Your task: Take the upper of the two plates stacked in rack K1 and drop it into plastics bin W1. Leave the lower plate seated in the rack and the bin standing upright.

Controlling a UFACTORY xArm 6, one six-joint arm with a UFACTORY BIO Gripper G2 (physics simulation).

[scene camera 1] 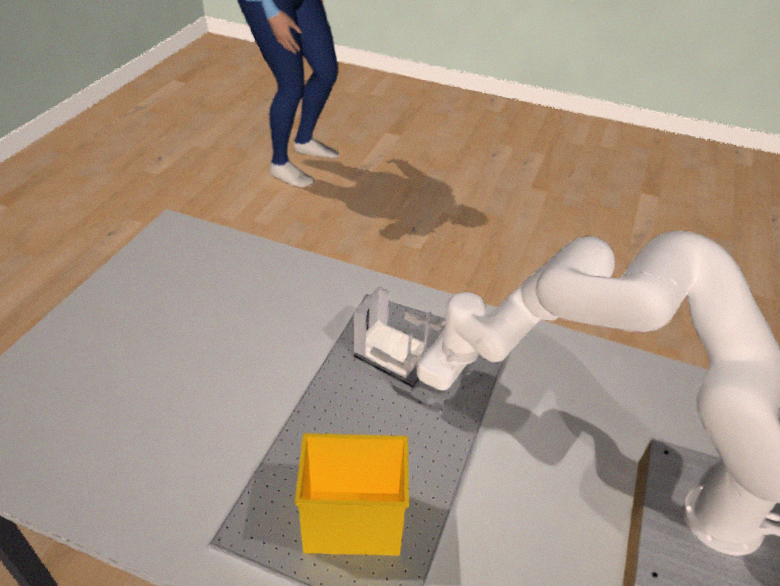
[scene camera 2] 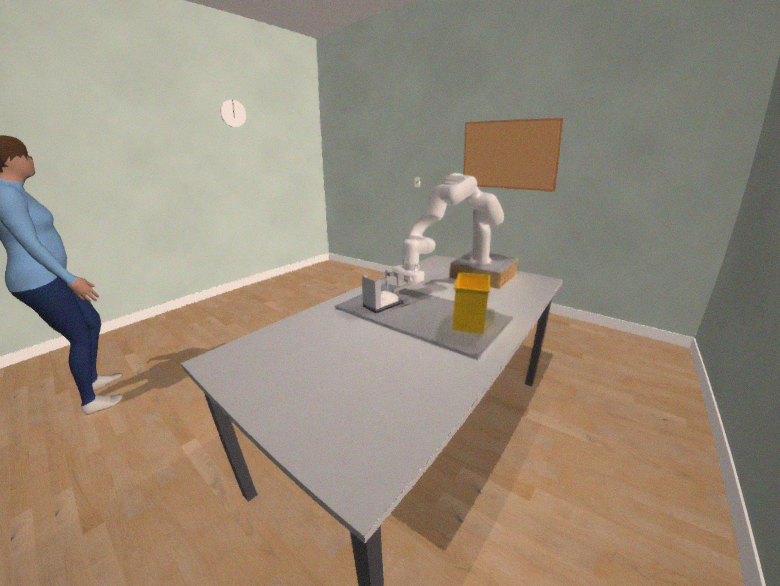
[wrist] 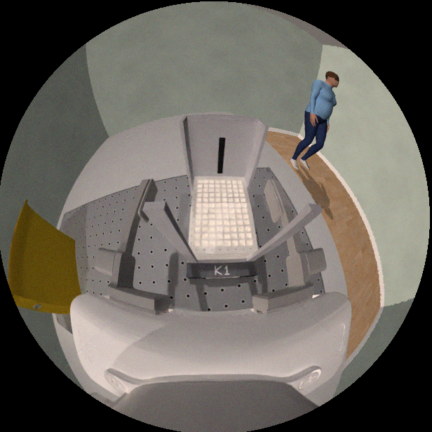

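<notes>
Rack K1 has a tall slotted back wall and two front posts. White plates sit stacked inside it; a gridded top shows in the wrist view, and I cannot make out the lower plate separately. My gripper is part open and empty, with one finger on each side of the rack and the plates between them, apart from both. The yellow bin W1 stands upright and open-topped.
The rack and bin stand on a grey perforated board on the grey table. The arm's base stands on a wood-edged block. A person stands beyond the table.
</notes>
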